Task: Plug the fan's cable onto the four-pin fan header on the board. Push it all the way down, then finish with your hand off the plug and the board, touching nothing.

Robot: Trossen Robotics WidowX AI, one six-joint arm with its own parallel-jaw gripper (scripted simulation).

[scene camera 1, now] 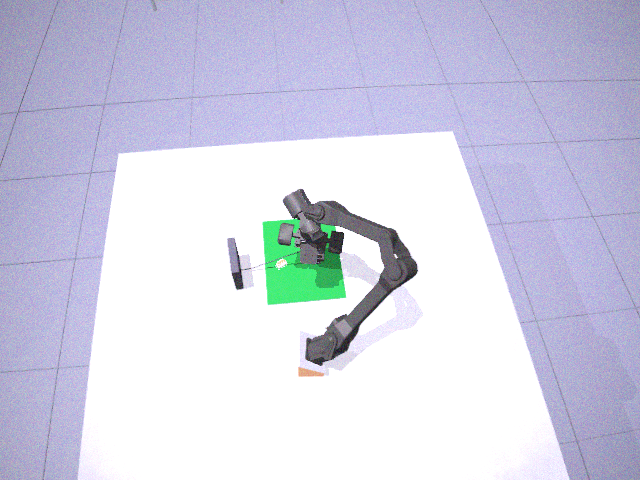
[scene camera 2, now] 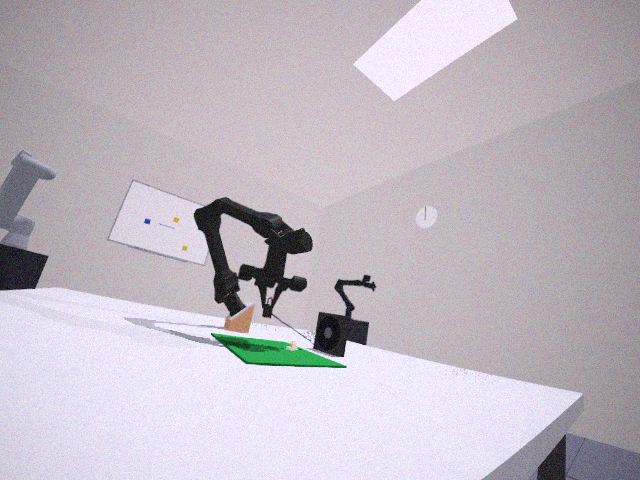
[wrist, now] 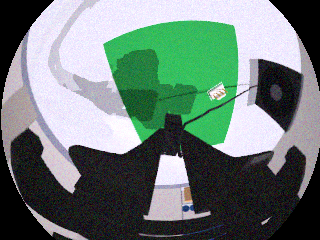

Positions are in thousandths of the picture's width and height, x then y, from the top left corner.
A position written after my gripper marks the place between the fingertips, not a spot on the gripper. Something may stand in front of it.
my gripper: scene camera 1 487, 514; scene camera 2 418, 645; wrist 536, 556
